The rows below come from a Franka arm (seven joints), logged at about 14 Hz.
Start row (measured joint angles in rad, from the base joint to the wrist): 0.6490, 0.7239, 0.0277, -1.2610, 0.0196, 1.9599, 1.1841
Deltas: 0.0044, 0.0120, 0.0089, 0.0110, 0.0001, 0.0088, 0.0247; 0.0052, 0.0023, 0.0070, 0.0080, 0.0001, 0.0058, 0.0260; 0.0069, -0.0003, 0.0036, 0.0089, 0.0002, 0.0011, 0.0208; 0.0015, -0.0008, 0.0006, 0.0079, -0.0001, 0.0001, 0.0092; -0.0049, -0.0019, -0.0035, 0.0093, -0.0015, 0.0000, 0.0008; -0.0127, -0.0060, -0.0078, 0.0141, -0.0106, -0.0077, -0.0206; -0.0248, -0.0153, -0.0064, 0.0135, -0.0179, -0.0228, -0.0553; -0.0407, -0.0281, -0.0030, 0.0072, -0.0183, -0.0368, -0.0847; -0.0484, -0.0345, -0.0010, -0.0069, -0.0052, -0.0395, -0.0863; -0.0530, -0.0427, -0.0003, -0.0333, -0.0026, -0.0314, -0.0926; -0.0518, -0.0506, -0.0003, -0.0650, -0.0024, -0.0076, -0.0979
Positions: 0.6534, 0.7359, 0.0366, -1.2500, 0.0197, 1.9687, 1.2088; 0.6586, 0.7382, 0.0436, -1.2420, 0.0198, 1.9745, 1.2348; 0.6655, 0.7379, 0.0472, -1.2331, 0.0200, 1.9756, 1.2556; 0.6670, 0.7371, 0.0478, -1.2252, 0.0199, 1.9757, 1.2648; 0.6621, 0.7352, 0.0443, -1.2159, 0.0184, 1.9757, 1.2656; 0.6494, 0.7292, 0.0365, -1.2018, 0.0078, 1.9680, 1.2450; 0.6246, 0.7139, 0.0301, -1.1883, -0.0101, 1.9452, 1.1897; 0.5839, 0.6858, 0.0271, -1.1811, -0.0284, 1.9084, 1.1050; 0.5355, 0.6513, 0.0261, -1.1880, -0.0336, 1.8689, 1.0187; 0.4825, 0.6086, 0.0258, -1.2213, -0.0362, 1.8375, 0.9261; 0.4307, 0.5580, 0.0255, -1.2863, -0.0386, 1.8299, 0.8282
